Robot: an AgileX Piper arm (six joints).
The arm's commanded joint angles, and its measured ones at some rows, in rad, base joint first. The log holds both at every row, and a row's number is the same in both.
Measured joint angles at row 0:
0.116 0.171 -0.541 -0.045 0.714 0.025
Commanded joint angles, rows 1 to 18:
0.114 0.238 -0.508 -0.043 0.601 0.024
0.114 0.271 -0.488 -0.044 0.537 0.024
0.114 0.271 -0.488 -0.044 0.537 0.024
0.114 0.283 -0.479 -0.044 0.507 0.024
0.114 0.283 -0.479 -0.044 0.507 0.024
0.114 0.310 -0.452 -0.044 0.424 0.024
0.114 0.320 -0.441 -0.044 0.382 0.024
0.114 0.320 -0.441 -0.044 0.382 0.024
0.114 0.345 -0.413 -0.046 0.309 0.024
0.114 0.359 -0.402 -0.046 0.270 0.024
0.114 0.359 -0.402 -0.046 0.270 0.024
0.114 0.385 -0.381 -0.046 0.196 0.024
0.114 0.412 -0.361 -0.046 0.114 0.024
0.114 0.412 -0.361 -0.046 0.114 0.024
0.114 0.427 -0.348 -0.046 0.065 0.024
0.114 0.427 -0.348 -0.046 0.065 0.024
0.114 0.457 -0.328 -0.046 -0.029 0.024
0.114 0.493 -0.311 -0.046 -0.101 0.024
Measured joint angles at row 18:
0.116 0.455 -0.333 -0.044 0.027 0.025
